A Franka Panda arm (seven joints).
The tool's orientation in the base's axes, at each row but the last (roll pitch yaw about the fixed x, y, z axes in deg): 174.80, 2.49, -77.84; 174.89, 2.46, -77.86; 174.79, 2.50, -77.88; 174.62, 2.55, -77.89; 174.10, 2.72, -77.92; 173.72, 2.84, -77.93
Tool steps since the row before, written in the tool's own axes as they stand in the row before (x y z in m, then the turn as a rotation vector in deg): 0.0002, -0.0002, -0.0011, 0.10, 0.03, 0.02; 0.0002, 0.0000, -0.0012, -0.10, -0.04, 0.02; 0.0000, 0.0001, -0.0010, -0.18, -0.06, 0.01; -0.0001, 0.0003, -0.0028, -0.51, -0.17, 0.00; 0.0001, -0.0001, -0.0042, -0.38, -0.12, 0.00; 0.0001, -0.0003, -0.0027, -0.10, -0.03, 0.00
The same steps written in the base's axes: 0.0003, -0.0002, 0.0011, -0.01, -0.10, -0.02; 0.0002, -0.0002, 0.0012, 0.02, 0.11, -0.02; 0.0000, 0.0000, 0.0010, 0.02, 0.19, -0.01; 0.0000, 0.0000, 0.0028, 0.06, 0.53, 0.01; 0.0006, -0.0002, 0.0042, 0.04, 0.40, 0.01; 0.0006, -0.0001, 0.0026, 0.01, 0.10, 0.00
